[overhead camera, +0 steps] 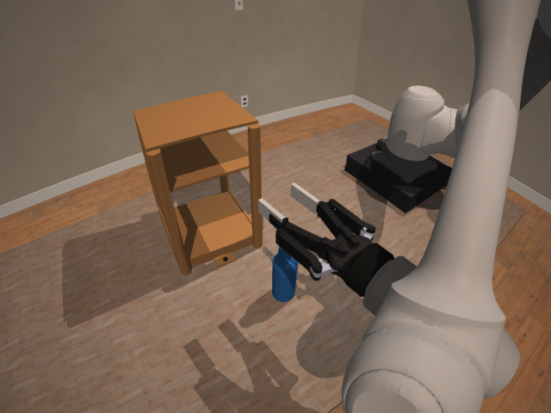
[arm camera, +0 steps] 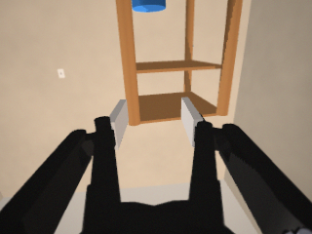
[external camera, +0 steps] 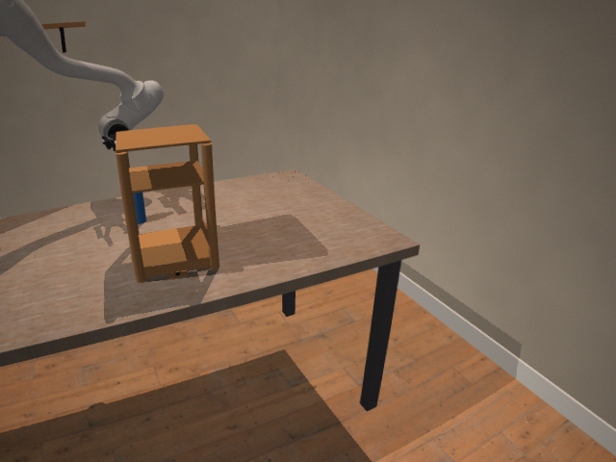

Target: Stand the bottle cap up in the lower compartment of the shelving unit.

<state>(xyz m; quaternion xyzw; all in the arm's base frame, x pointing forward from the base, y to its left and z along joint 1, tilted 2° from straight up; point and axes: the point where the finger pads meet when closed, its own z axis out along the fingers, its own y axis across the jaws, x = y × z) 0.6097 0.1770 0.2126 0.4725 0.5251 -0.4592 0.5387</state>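
The blue bottle lies 160 mm below my hand. Round my hand: orange shelving unit: 280 mm to the right, 90 mm below, 70 mm ahead.
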